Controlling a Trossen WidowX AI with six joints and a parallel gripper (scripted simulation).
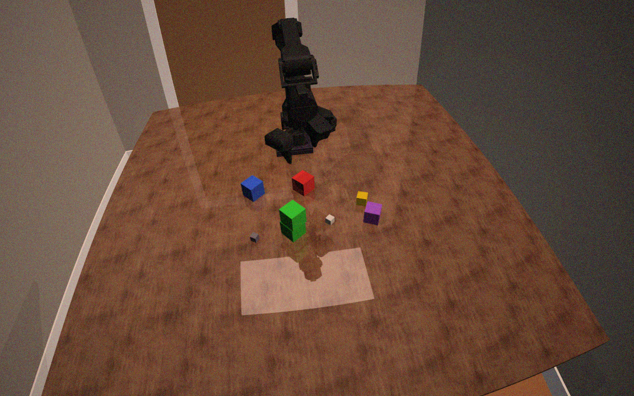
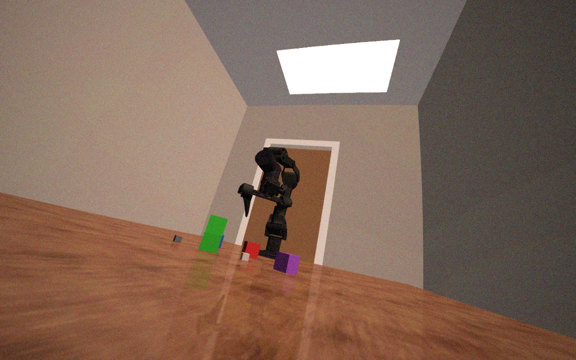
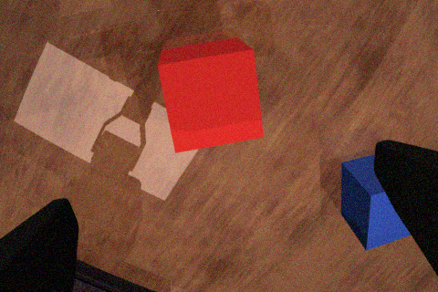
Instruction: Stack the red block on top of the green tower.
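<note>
The red block is 9 cm below my gripper tip. The rest, counted from my gripper tip: yellow cube 10 cm ahead, 13 cm to the left, 10 cm below; small white cube 14 cm ahead, 3 cm to the left, 11 cm below; blue cube 2 cm behind, 14 cm to the right, 9 cm below.
</note>
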